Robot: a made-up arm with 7 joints.
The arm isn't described. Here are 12 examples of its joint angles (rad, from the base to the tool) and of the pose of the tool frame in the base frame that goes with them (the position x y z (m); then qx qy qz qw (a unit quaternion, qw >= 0)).
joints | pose
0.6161 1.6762 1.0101 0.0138 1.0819 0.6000 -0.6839 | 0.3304 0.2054 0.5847 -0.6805 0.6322 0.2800 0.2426
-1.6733 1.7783 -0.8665 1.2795 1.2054 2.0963 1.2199 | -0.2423 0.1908 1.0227 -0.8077 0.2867 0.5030 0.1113
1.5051 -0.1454 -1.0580 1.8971 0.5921 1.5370 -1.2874 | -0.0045 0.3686 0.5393 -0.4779 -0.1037 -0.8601 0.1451
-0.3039 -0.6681 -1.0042 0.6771 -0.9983 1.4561 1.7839 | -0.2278 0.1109 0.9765 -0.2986 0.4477 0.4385 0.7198
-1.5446 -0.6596 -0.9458 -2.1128 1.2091 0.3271 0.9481 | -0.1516 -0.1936 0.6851 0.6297 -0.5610 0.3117 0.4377
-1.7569 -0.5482 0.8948 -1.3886 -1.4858 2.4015 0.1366 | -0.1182 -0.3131 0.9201 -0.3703 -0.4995 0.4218 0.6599
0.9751 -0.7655 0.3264 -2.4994 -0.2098 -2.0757 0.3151 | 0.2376 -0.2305 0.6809 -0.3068 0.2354 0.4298 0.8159
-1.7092 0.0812 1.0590 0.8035 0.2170 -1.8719 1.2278 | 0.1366 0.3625 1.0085 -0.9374 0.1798 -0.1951 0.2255
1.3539 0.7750 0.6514 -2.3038 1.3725 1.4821 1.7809 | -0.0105 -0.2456 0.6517 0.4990 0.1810 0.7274 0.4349
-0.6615 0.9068 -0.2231 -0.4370 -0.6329 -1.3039 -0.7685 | 0.1205 -0.1199 1.0154 -0.9243 0.2948 0.0422 0.2388
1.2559 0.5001 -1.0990 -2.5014 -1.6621 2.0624 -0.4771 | 0.0710 0.1051 0.4368 0.5075 -0.6553 -0.1633 0.5350
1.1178 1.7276 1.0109 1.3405 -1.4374 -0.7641 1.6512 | 0.0689 0.2770 0.5692 -0.6472 0.2555 0.5695 0.4377
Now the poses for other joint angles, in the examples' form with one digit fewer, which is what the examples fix.
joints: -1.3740 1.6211 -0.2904 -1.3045 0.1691 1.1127 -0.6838
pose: 0.196 -0.355 0.860 -0.073 0.851 0.076 0.514
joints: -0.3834 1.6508 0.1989 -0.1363 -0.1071 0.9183 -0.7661
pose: 0.420 -0.052 0.759 0.592 -0.752 0.268 0.111
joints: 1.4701 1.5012 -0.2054 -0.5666 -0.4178 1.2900 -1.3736
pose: -0.227 -0.295 0.486 0.029 -0.284 -0.196 0.938
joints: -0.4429 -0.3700 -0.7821 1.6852 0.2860 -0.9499 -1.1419
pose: 0.122 0.213 0.848 -0.088 -0.343 0.480 0.802
